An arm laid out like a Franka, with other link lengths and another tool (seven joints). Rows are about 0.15 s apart.
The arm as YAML. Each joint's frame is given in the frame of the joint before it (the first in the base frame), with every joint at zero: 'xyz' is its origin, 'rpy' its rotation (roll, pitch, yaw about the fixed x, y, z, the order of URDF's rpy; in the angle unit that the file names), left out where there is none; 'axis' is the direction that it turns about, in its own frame. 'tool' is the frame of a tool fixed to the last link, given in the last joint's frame.
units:
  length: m
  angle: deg
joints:
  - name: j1
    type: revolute
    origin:
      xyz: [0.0, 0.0, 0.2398]
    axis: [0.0, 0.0, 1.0]
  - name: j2
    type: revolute
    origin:
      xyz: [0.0, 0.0, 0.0]
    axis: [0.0, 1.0, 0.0]
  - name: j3
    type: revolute
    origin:
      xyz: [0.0, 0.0, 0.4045]
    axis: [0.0, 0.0, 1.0]
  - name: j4
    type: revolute
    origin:
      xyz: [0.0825, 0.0, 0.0]
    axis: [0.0, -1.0, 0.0]
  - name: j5
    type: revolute
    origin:
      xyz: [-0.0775, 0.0, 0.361]
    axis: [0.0, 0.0, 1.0]
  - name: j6
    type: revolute
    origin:
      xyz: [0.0, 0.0, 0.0]
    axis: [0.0, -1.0, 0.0]
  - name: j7
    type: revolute
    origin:
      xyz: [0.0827, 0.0, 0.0]
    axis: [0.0, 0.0, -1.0]
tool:
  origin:
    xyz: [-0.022, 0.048, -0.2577]
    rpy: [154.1, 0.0, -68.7]
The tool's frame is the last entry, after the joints.
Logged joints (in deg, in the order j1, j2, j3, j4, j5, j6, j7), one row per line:
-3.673, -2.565, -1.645, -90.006, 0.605, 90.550, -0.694
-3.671, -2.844, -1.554, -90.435, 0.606, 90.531, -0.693
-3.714, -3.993, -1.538, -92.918, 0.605, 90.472, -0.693
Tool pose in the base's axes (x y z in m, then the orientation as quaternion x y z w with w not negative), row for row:
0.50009, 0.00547, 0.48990, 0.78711, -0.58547, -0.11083, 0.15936
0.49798, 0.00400, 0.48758, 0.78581, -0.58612, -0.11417, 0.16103
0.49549, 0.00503, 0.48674, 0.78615, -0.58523, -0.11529, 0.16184
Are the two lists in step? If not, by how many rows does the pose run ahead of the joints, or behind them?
The pose runs 1 row behind the joints: the pose in row i belongs to the joints in row i - 1.
